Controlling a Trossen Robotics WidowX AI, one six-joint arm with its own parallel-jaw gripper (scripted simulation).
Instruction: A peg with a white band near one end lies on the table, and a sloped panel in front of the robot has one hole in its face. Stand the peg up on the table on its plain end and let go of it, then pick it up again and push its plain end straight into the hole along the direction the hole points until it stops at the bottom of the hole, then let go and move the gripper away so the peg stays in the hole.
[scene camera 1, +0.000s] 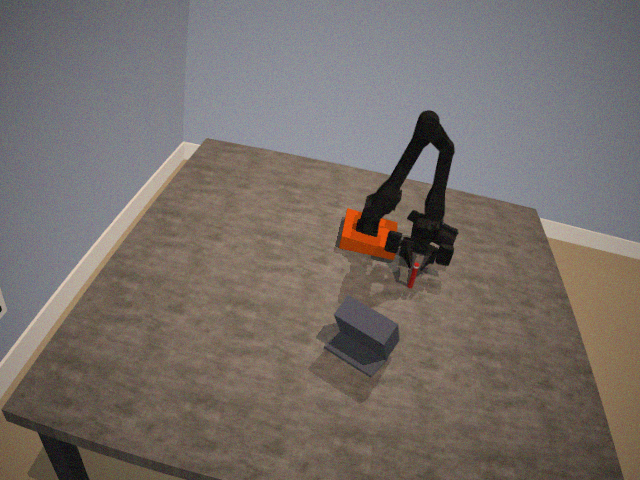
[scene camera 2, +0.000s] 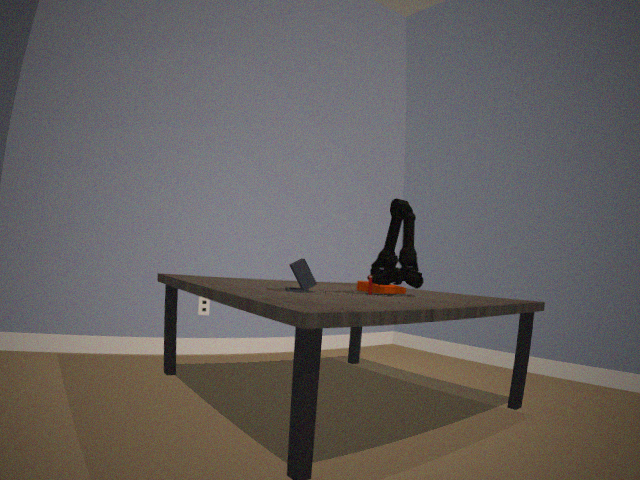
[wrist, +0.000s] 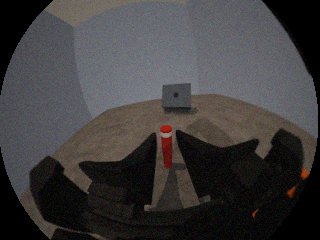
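Labels:
A grey sloped panel (scene camera 1: 357, 320) stands 111 cm from the lens, and the gripper (scene camera 1: 415, 268) is 137 cm from the lens.

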